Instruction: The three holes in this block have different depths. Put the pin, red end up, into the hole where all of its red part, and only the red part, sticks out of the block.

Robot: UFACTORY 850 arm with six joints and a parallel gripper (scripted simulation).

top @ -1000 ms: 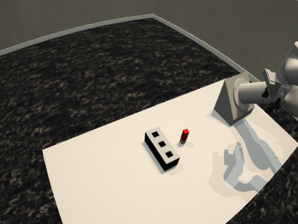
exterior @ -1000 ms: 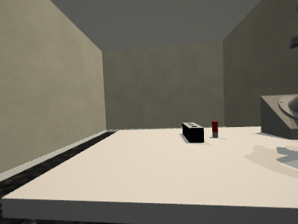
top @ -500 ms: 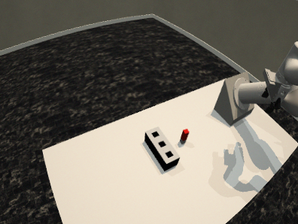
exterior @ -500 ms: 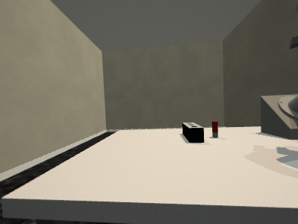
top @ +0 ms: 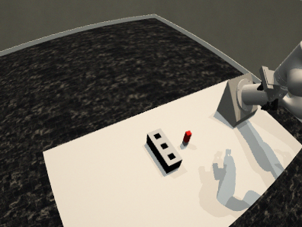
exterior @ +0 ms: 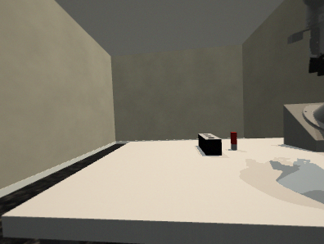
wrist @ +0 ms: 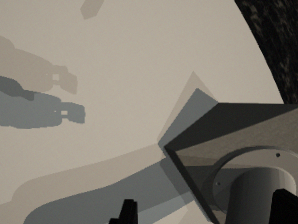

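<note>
The pin is 27 cm below my hand, 22 cm ahead of it and 17 cm to the right of it. The rest, counted from my hand: black block 35 cm ahead, 29 cm below, 19 cm to the right.
</note>
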